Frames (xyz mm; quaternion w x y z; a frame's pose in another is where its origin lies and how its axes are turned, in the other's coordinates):
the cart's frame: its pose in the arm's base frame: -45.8 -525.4 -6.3 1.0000 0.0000 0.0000 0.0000
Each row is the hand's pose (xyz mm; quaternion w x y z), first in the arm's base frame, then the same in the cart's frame.
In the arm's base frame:
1: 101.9 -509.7 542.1 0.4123 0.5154 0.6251 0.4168
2: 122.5 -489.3 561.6 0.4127 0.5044 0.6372 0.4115
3: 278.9 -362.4 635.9 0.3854 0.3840 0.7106 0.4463
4: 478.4 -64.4 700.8 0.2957 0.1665 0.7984 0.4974
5: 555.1 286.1 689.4 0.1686 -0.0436 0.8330 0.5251
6: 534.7 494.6 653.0 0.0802 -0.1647 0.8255 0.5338
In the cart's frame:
1: 147.7 15.7 548.4 0.4123 0.5154 0.6251 0.4168
2: 168.3 36.1 567.9 0.4127 0.5044 0.6372 0.4115
3: 324.7 163.0 642.2 0.3854 0.3840 0.7106 0.4463
4: 524.2 461.0 707.1 0.2957 0.1665 0.7984 0.4974
5: 600.9 811.5 695.7 0.1686 -0.0436 0.8330 0.5251
6: 580.5 1020.0 659.3 0.0802 -0.1647 0.8255 0.5338

